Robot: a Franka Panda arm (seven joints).
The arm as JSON. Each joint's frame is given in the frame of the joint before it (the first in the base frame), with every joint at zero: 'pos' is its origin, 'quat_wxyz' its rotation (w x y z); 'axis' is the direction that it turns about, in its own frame. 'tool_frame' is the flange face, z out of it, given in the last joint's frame.
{
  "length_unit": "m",
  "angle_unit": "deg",
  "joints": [
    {
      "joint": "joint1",
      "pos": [
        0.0,
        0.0,
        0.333
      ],
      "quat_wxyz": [
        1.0,
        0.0,
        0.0,
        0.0
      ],
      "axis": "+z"
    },
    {
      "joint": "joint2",
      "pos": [
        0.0,
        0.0,
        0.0
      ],
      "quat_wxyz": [
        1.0,
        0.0,
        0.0,
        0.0
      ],
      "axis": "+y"
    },
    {
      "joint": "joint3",
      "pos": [
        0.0,
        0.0,
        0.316
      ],
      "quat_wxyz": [
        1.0,
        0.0,
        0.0,
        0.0
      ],
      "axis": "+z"
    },
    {
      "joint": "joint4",
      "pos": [
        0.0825,
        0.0,
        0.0
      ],
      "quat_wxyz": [
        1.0,
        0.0,
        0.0,
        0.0
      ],
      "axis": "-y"
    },
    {
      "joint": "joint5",
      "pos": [
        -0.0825,
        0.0,
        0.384
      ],
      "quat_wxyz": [
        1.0,
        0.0,
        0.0,
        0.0
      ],
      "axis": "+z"
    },
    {
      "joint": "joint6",
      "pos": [
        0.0,
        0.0,
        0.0
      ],
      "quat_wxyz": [
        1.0,
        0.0,
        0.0,
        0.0
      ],
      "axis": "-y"
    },
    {
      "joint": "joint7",
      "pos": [
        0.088,
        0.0,
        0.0
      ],
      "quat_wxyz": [
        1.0,
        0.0,
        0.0,
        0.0
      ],
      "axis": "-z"
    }
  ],
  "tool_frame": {
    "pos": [
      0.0,
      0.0,
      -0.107
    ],
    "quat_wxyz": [
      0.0,
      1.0,
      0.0,
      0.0
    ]
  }
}
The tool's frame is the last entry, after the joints.
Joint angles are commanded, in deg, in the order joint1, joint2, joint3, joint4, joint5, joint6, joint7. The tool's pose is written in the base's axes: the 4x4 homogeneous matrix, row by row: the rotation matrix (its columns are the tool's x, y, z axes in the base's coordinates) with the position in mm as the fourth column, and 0 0 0 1 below. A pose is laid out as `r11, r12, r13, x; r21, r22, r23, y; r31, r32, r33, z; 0, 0, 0, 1`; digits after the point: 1 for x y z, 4 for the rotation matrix.
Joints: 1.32, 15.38, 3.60, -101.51, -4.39, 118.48, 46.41
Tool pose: 0.7696, -0.6376, 0.0335, 632.3; -0.6360, -0.7702, -0.0480, 47.7; 0.0565, 0.0156, -0.9983, 411.6; 0, 0, 0, 1
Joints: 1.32, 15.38, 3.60, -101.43, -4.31, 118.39, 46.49
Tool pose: 0.7683, -0.6392, 0.0332, 632.5; -0.6377, -0.7689, -0.0469, 47.7; 0.0555, 0.0148, -0.9983, 412.1; 0, 0, 0, 1
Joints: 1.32, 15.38, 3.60, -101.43, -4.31, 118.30, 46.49
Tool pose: 0.7683, -0.6393, 0.0317, 632.3; -0.6377, -0.7688, -0.0471, 47.7; 0.0544, 0.0160, -0.9984, 411.9; 0, 0, 0, 1
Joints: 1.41, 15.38, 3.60, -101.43, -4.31, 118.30, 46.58
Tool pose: 0.7683, -0.6393, 0.0317, 632.2; -0.6377, -0.7688, -0.0470, 48.7; 0.0545, 0.0159, -0.9984, 411.9; 0, 0, 0, 1
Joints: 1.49, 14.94, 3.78, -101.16, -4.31, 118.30, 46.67
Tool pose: 0.7694, -0.6373, 0.0443, 632.3; -0.6357, -0.7706, -0.0454, 51.5; 0.0631, 0.0068, -0.9980, 419.1; 0, 0, 0, 1
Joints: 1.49, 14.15, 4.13, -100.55, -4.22, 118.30, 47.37
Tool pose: 0.7631, -0.6427, 0.0686, 632.8; -0.6415, -0.7660, -0.0409, 55.2; 0.0788, -0.0128, -0.9968, 432.9; 0, 0, 0, 1
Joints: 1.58, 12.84, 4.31, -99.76, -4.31, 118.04, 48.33
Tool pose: 0.7524, -0.6509, 0.1009, 632.0; -0.6507, -0.7583, -0.0398, 58.0; 0.1024, -0.0357, -0.9941, 453.6; 0, 0, 0, 1
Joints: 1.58, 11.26, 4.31, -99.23, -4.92, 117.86, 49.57
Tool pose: 0.7364, -0.6628, 0.1355, 629.6; -0.6633, -0.7468, -0.0478, 57.3; 0.1329, -0.0546, -0.9896, 475.3; 0, 0, 0, 1
